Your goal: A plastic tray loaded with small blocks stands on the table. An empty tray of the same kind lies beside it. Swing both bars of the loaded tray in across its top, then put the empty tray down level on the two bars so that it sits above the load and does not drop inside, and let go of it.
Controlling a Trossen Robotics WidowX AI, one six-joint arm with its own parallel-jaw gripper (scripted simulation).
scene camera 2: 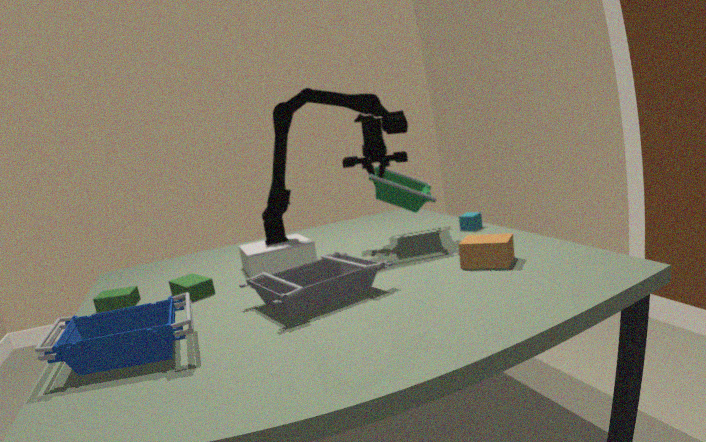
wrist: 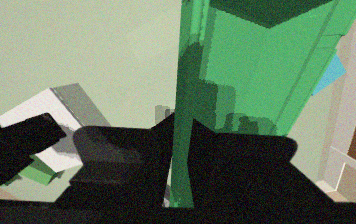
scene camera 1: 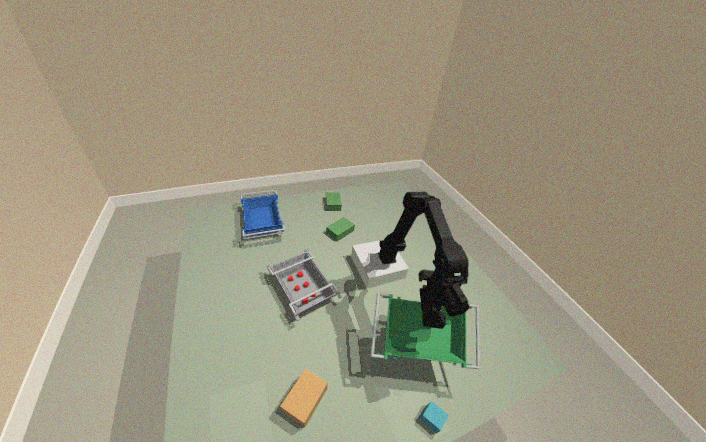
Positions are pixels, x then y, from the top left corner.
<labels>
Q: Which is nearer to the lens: the green tray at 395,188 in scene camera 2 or the orange block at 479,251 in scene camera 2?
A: The orange block.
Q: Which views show the green tray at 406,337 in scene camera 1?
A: Scene camera 2, the wrist view and scene camera 1: all of them.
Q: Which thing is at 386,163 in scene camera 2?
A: My gripper.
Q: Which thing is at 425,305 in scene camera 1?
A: My gripper.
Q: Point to a green tray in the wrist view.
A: At 245,74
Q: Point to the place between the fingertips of my gripper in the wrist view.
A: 179,117
</labels>
